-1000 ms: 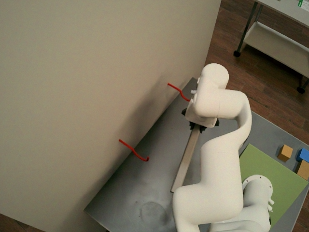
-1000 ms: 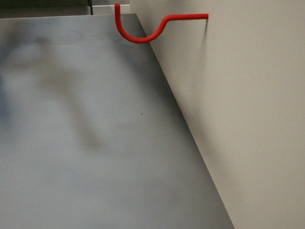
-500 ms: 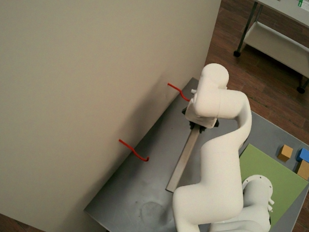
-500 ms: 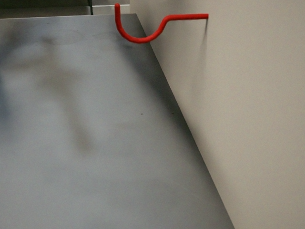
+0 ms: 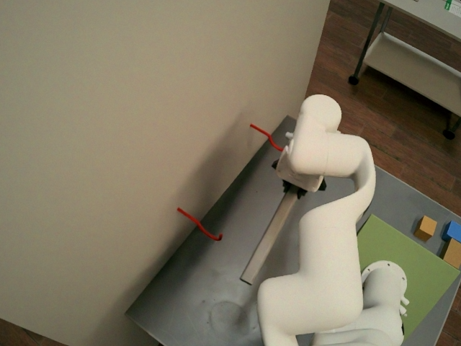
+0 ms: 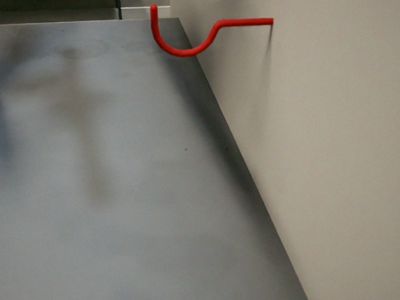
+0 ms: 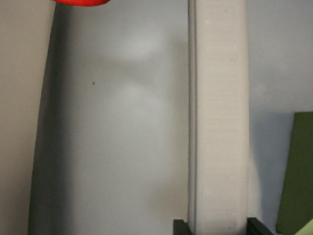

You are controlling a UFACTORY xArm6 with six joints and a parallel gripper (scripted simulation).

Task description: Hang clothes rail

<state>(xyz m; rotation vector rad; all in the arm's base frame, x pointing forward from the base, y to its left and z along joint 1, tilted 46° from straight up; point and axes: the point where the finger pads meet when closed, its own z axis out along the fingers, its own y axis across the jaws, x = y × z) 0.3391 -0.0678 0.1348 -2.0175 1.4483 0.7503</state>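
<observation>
My hand is 10 mm above the grey clothes rail. The rest, counted from my hand: blue block: 460 mm behind, 430 mm to the right, 320 mm below; beige wall: 250 mm ahead, 90 mm above, 40 mm to the left.
</observation>
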